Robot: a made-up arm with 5 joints. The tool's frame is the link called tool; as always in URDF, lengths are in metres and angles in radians. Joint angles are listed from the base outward.
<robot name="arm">
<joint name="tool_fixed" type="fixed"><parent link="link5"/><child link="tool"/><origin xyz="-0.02 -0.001 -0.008" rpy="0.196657 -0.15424 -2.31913"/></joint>
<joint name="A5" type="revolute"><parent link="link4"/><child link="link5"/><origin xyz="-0.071 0.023 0.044" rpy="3.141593 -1.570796 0"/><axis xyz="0 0 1"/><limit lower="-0.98" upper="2.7"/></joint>
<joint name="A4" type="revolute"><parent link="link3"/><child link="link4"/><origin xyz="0.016 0.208 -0.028" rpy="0 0 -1.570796"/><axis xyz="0 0 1"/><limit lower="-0.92" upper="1.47"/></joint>
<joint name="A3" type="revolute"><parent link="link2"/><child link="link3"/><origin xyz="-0.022 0.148 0.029" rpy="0 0 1.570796"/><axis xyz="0 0 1"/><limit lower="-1.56" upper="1.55"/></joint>
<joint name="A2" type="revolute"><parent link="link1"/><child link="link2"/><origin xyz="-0.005 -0.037 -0.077" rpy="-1.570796 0 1.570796"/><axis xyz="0 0 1"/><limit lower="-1.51" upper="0.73"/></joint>
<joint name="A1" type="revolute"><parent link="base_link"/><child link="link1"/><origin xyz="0.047 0.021 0.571" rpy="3.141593 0 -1.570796"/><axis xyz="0 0 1"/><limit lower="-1.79" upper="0.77"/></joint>
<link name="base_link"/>
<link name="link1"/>
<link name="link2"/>
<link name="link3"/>
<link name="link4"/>
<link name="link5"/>
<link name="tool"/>
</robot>
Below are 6 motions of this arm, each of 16 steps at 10 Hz.
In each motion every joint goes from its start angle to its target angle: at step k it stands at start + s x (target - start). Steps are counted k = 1, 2, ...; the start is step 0. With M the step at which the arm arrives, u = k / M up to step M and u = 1 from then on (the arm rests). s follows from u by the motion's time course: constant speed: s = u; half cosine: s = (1 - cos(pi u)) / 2; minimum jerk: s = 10 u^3 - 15 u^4 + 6 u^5.
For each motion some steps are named. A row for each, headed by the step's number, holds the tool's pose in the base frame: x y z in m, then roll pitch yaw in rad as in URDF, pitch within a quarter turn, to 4 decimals.
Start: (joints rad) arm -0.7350 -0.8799 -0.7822 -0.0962 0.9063
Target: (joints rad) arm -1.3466 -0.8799 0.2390 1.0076 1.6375
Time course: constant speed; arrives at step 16
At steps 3, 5, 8, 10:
3: -0.0375 -0.0133 1.0536 -2.8839 -0.0477 -2.5837
5: -0.0064 0.0207 1.0548 -2.7637 -0.2873 -2.6143
8: 0.0286 0.0787 1.0389 -2.4640 -0.5924 -2.7387
10: 0.0423 0.1183 1.0171 -2.1612 -0.7335 -2.8992

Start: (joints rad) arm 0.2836 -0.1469 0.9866 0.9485 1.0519
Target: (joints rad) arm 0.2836 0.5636 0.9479 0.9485 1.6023
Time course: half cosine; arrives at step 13
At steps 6, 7, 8, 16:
6: 0.2361 0.0133 0.5188 0.4651 0.2844 0.2800
7: 0.2267 0.0174 0.5070 0.5435 0.3312 0.3602
8: 0.2168 0.0216 0.4963 0.6278 0.3681 0.4411
16: 0.1850 0.0346 0.4715 0.8925 0.4196 0.6703

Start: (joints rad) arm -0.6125 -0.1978 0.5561 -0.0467 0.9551
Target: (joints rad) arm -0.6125 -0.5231 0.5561 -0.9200 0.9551
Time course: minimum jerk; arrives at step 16
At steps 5, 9, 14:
5: 0.2753 0.2294 0.7828 -1.6375 -1.3575 2.4726
9: 0.2398 0.2045 0.8451 -2.6151 -0.9558 -2.8884
14: 0.1978 0.1750 0.8816 -2.7902 -0.5329 -2.7668

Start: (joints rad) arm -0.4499 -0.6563 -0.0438 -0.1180 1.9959
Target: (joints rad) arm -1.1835 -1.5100 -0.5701 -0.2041 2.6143
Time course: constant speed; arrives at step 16
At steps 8, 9, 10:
8: -0.0664 -0.0061 1.0240 -2.9251 0.1539 2.4046
9: -0.0844 -0.0330 1.0150 -3.0177 0.1521 2.3976
10: -0.0997 -0.0611 1.0036 -3.1099 0.1419 2.3915

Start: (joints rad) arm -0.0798 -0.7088 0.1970 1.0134 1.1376
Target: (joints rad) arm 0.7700 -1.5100 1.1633 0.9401 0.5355
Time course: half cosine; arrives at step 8
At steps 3, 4, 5, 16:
3: 0.2471 0.0239 0.8526 -0.2440 -1.1498 0.3278
4: 0.2330 -0.0062 0.8265 0.0031 -1.1691 -0.1206
5: 0.2170 -0.0328 0.7981 0.2537 -1.1592 -0.5744
16: 0.1889 -0.0702 0.7487 0.5850 -1.0900 -1.2382

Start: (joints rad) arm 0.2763 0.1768 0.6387 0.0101 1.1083
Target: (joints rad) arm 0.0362 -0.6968 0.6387 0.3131 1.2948
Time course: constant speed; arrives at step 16
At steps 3, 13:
3: 0.3710 -0.0115 0.6616 -0.2927 -0.9070 0.4337
13: 0.3279 0.0431 0.7922 -0.9179 -1.0357 1.1674

